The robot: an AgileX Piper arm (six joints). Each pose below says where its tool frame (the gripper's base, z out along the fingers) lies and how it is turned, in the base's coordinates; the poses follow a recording.
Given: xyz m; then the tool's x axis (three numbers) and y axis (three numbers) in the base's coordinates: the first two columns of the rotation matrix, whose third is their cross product.
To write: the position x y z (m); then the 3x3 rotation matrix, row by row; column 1 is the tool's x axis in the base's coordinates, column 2 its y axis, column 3 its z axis. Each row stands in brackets. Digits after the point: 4 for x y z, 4 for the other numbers.
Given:
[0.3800, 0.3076, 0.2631, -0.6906, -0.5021, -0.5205, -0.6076, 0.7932, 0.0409]
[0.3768, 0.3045, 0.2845, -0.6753, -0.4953, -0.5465, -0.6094, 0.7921, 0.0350]
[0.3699, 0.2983, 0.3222, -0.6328, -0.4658, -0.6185, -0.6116, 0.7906, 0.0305]
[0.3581, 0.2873, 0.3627, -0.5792, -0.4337, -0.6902, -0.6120, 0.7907, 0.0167]
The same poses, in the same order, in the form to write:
[0.3800, 0.3076, 0.2631], [[-0.6906, -0.6076, 0.3923], [-0.5021, 0.7932, 0.3445], [-0.5205, 0.0409, -0.8529]]
[0.3768, 0.3045, 0.2845], [[-0.6753, -0.6094, 0.4155], [-0.4953, 0.7921, 0.3567], [-0.5465, 0.0350, -0.8367]]
[0.3699, 0.2983, 0.3222], [[-0.6328, -0.6116, 0.4748], [-0.4658, 0.7906, 0.3976], [-0.6185, 0.0305, -0.7852]]
[0.3581, 0.2873, 0.3627], [[-0.5792, -0.6120, 0.5385], [-0.4337, 0.7907, 0.4321], [-0.6902, 0.0167, -0.7234]]

